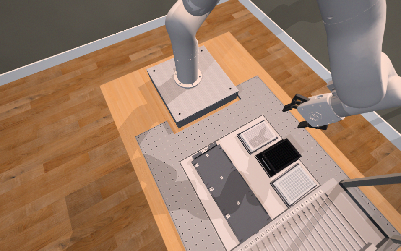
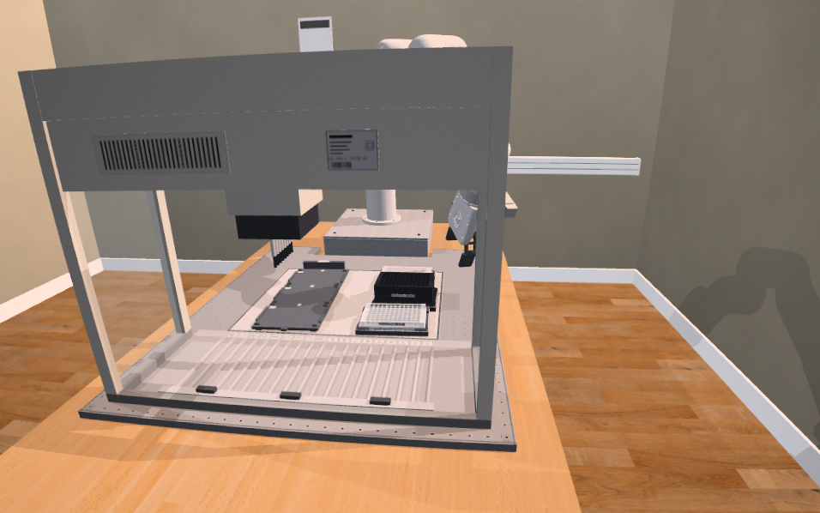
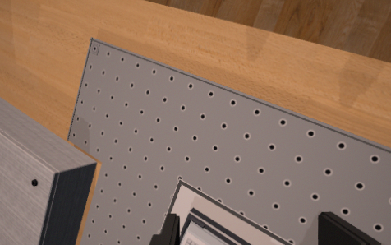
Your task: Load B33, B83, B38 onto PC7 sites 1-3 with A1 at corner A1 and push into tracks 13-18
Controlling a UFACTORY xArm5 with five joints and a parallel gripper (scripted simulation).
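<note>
The plate nest S3 is 210 mm ahead of my hand, 100 mm to the right of it and 90 mm below it. Also, from my hand: plate carrier PC7: 130 mm ahead, 330 mm to the right, 80 mm below; black deep-well block B83: 110 mm ahead, 110 mm to the right, 60 mm below; plate nest S2: 110 mm ahead, 110 mm to the right, 90 mm below.
</note>
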